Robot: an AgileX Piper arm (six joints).
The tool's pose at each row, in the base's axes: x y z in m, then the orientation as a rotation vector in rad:
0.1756, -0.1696, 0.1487, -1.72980, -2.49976, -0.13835
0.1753, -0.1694, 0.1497, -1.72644, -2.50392, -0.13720
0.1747, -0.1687, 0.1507, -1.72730, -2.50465, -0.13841
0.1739, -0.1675, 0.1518, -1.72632, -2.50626, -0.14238
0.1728, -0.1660, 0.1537, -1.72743, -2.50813, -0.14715
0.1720, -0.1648, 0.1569, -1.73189, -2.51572, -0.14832
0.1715, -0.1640, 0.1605, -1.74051, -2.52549, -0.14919
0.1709, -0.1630, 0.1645, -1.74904, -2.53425, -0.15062
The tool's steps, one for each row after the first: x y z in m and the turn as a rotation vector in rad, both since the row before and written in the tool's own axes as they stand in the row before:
0.0004, -0.0002, -0.0010, 0.00005, -0.00162, -0.00339
0.0010, -0.0003, -0.0009, -0.00129, -0.00051, 0.00010
0.0015, -0.0003, -0.0009, -0.00258, 0.00070, -0.00129
0.0020, -0.0005, -0.0017, -0.00386, -0.00023, -0.00035
0.0018, -0.0002, -0.0030, -0.00537, -0.00698, -0.00086
0.0014, -0.0001, -0.0035, -0.00753, -0.01059, 0.00038
0.0016, 0.0000, -0.0038, -0.00739, -0.00967, 0.00072

